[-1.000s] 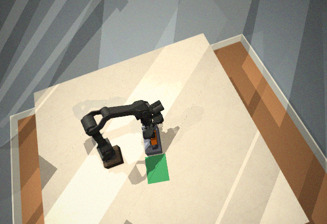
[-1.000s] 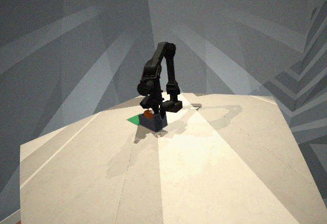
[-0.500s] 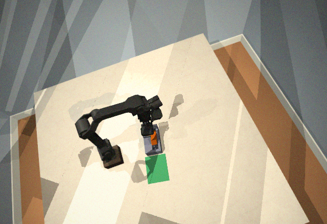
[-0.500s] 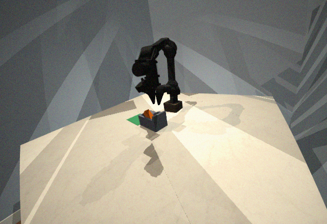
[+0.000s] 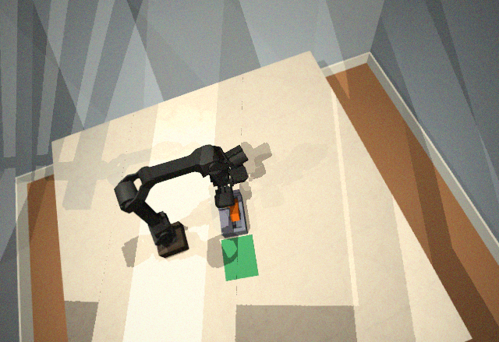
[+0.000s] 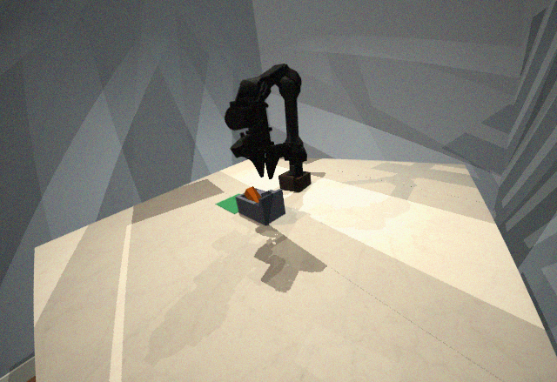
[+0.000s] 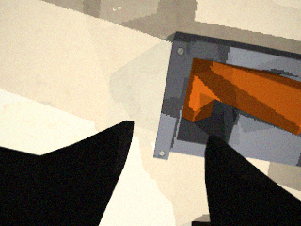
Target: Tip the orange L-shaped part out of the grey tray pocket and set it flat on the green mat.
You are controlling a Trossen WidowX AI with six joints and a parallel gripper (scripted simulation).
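Now: gripper tip 20 mm past the orange L-shaped part, 40 mm to the left of it and 100 mm above it. Round my gripper tip: green mat 80 mm behind, 210 mm to the right, 160 mm below.
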